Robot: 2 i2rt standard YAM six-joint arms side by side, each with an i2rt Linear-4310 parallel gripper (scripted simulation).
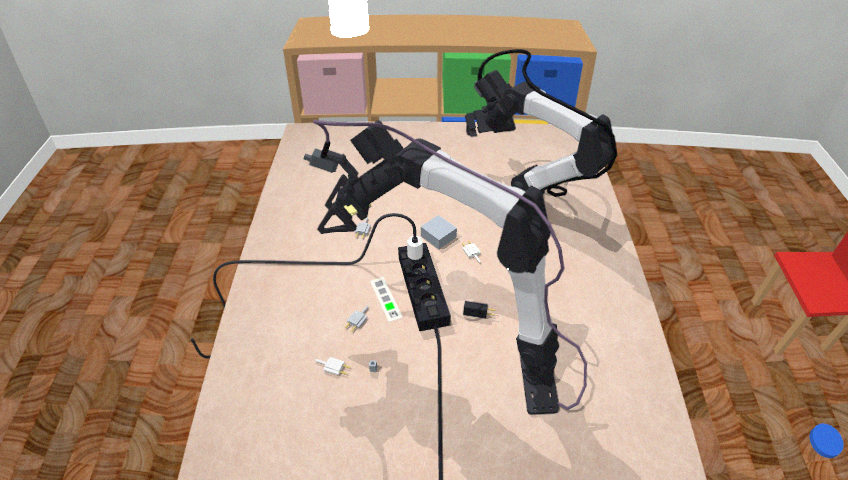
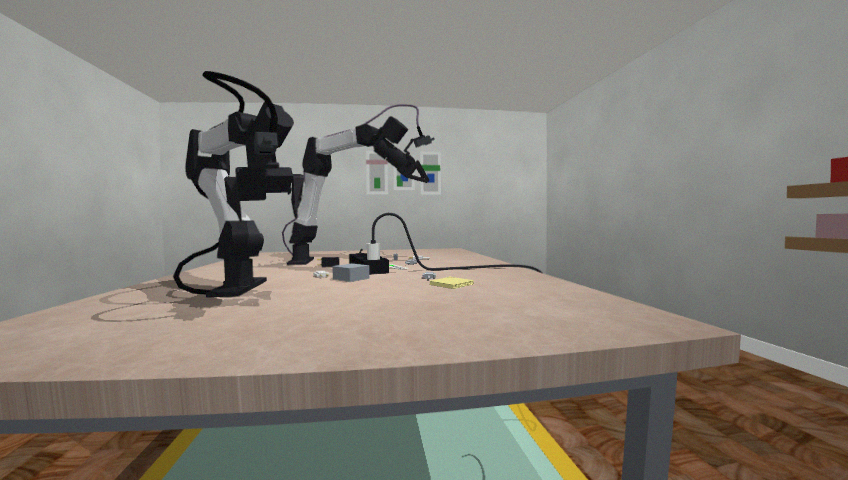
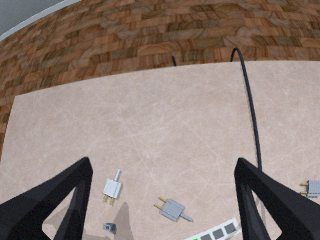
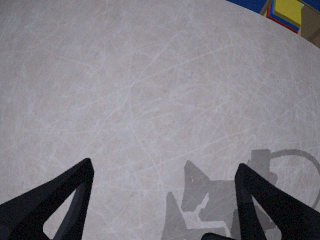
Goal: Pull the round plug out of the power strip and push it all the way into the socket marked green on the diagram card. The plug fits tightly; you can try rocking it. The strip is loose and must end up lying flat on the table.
Scene:
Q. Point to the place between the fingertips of my right gripper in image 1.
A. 481, 130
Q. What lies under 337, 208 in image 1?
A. My left gripper.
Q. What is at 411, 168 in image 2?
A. My left gripper.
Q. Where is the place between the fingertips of my right gripper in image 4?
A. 164, 170

